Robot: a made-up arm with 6 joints.
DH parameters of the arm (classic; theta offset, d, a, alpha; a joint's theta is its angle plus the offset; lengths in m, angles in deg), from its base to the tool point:
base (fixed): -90 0.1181 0 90
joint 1: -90 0.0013 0.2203 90
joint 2: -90 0.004 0.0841 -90
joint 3: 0 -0.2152 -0.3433 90
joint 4: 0 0.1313 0.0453 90
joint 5: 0 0.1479 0.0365 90
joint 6: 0 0.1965 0.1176 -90
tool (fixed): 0 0.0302 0 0
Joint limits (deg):
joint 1: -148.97..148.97
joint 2: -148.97..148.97
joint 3: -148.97..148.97
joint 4: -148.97..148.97
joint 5: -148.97..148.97
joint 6: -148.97..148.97
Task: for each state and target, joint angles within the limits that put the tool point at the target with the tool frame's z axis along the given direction. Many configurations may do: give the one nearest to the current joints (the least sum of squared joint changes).
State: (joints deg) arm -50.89 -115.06 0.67 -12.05 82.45 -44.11
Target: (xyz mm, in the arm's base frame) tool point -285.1 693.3 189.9 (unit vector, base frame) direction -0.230 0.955 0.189
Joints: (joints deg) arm -81.61 -132.42 0.17 -45.13 59.68 -22.09
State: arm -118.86 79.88 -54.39 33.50 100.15 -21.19
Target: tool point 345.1 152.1 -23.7 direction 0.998 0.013 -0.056
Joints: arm -114.95 122.63 -82.76 41.51 140.30 -57.17
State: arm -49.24 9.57 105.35 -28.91 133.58 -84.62
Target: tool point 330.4 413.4 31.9 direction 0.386 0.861 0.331
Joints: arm -30.27 45.96 63.64 18.66 132.20 -92.44
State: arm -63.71 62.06 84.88 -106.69 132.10 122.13
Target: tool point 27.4 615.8 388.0 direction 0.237 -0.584 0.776
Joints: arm -22.62 35.17 51.10 -132.99 148.32 126.50
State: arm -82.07 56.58 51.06 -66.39 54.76 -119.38
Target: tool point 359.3 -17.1 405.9 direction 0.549 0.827 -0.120
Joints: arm -84.52 61.22 52.30 -72.82 70.84 -126.09
